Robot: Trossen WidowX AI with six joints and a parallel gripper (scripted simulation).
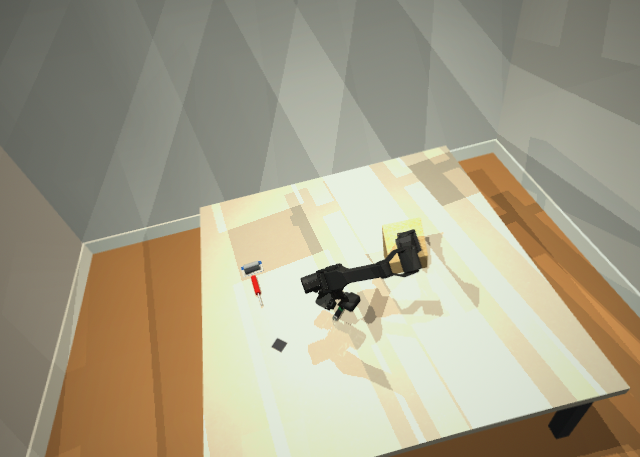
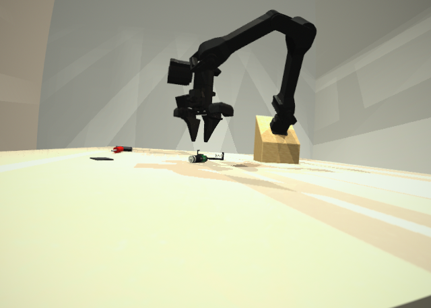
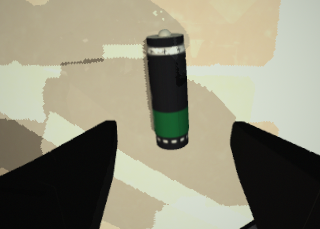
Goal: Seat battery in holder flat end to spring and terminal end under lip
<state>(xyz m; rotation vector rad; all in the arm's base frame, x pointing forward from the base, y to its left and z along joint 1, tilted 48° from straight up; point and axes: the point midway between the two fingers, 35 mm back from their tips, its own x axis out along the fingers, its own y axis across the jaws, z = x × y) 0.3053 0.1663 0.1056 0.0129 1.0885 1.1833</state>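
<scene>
The battery lies 5 cm below my gripper tip. From my gripper tip the other things lie so: red screwdriver: 31 cm ahead, 16 cm to the right, 5 cm below.
</scene>
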